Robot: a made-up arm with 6 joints. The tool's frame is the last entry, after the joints. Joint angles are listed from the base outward. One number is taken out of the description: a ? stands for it. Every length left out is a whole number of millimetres.
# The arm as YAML. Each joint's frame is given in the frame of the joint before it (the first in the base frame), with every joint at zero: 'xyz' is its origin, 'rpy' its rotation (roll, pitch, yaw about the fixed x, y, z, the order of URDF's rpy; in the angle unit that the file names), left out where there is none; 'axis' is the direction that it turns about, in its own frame. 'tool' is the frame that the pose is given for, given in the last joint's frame.
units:
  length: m
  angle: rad
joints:
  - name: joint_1
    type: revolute
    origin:
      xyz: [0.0, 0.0, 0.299]
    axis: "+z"
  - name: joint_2
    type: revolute
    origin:
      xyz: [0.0, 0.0, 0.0]
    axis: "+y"
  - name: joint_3
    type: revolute
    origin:
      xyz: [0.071, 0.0, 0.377]
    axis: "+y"
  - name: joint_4
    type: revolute
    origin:
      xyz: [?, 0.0, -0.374]
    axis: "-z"
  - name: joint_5
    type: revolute
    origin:
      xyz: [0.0, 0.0, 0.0]
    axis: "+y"
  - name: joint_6
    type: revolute
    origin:
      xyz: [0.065, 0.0, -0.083]
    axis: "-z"
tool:
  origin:
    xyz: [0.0, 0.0, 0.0]
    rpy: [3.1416, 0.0, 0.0]
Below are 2 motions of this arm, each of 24 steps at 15 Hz.
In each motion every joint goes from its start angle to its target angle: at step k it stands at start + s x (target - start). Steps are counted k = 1, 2, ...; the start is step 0. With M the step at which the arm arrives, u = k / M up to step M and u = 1 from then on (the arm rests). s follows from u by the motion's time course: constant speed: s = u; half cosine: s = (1 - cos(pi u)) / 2; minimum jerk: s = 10 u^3 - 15 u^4 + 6 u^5.
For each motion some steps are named. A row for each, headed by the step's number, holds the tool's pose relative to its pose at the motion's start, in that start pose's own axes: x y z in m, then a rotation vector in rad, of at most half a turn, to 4 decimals.
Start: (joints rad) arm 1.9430 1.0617 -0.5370 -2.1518 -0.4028 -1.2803
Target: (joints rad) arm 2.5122 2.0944 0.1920 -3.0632 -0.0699 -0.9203
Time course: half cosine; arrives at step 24
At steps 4, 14, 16, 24:
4: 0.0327 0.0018 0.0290 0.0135 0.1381 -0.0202
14: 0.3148 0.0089 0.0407 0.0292 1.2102 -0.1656
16: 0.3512 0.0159 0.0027 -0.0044 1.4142 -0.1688
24: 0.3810 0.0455 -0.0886 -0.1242 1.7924 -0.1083

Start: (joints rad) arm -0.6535 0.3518 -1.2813 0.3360 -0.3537 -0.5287
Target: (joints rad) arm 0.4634 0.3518 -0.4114 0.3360 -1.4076 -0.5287
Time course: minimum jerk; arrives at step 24
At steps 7, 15, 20, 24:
7: -0.0267 -0.1079 -0.0266 0.1052 0.0531 -0.0672
15: -0.1686 -0.3650 -0.2665 0.5311 0.3259 -0.3223
20: -0.2331 -0.3820 -0.3885 0.7299 0.4770 -0.4149
24: -0.2421 -0.3800 -0.4056 0.7605 0.5011 -0.4272

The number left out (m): 0.085
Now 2 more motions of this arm.
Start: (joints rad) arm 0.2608 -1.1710 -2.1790 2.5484 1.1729 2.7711
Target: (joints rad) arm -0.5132 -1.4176 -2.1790 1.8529 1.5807 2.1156
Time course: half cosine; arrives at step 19
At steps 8, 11, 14, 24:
8: 0.1469 -0.0950 0.0968 0.3289 0.4847 -0.4183
11: 0.2487 -0.1815 0.1245 0.4913 0.8551 -0.6315
14: 0.3365 -0.2665 0.1222 0.5978 1.2115 -0.7675
24: 0.3986 -0.3319 0.1039 0.6539 1.4932 -0.8308

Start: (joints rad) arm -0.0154 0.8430 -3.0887 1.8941 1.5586 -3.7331
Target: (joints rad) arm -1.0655 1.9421 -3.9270 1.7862 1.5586 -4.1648
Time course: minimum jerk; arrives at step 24
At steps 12, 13, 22, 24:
12: 0.1433 -0.0151 -0.4147 0.5615 -0.1167 -0.2182
13: 0.1768 0.0079 -0.4729 0.6496 -0.1301 -0.2497
22: 0.3964 0.2063 -0.6892 1.1253 -0.1822 -0.4020
24: 0.3993 0.2091 -0.6906 1.1311 -0.1826 -0.4036

